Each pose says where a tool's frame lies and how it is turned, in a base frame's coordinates. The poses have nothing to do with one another.
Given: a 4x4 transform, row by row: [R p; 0 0 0 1], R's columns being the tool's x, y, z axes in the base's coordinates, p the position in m. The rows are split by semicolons.
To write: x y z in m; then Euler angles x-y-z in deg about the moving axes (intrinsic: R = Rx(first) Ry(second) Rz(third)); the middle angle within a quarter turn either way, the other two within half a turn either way. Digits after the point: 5 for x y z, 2 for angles.
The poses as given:
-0.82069, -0.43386, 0.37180, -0.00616; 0.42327, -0.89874, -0.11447, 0.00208; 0.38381, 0.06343, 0.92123, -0.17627; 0, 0, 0, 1
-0.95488, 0.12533, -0.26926, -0.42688; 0.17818, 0.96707, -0.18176, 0.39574; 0.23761, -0.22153, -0.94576, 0.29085; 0, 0, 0, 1
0.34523, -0.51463, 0.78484, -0.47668; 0.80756, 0.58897, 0.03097, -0.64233; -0.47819, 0.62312, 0.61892, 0.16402; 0, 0, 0, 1
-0.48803, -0.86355, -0.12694, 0.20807; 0.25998, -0.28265, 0.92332, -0.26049; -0.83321, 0.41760, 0.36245, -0.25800; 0, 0, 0, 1
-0.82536, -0.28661, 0.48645, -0.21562; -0.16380, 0.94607, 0.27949, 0.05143; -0.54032, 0.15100, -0.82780, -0.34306; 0, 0, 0, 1
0.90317, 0.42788, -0.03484, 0.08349; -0.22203, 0.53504, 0.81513, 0.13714; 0.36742, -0.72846, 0.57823, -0.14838; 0, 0, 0, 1
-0.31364, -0.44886, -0.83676, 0.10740; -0.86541, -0.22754, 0.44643, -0.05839; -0.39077, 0.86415, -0.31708, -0.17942; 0, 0, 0, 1
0.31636, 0.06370, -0.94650, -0.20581; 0.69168, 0.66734, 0.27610, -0.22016; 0.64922, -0.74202, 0.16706, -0.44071; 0, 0, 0, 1
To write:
-0.00616, 0.00208, -0.17627, 7.08, 21.83, 152.14
-0.42688, 0.39574, 0.29085, 169.12, -15.62, -172.52
-0.47668, -0.64233, 0.16402, -2.86, 51.71, 56.15
0.20807, -0.26049, -0.25800, -68.57, -7.29, 119.47
-0.21562, 0.05143, -0.34306, -161.34, 29.11, 160.85
0.08349, 0.13714, -0.14838, -54.65, -2.00, -25.35
0.10740, -0.05839, -0.17942, -125.38, -56.80, 124.94
-0.20581, -0.22016, -0.44071, -58.82, -71.17, -11.38

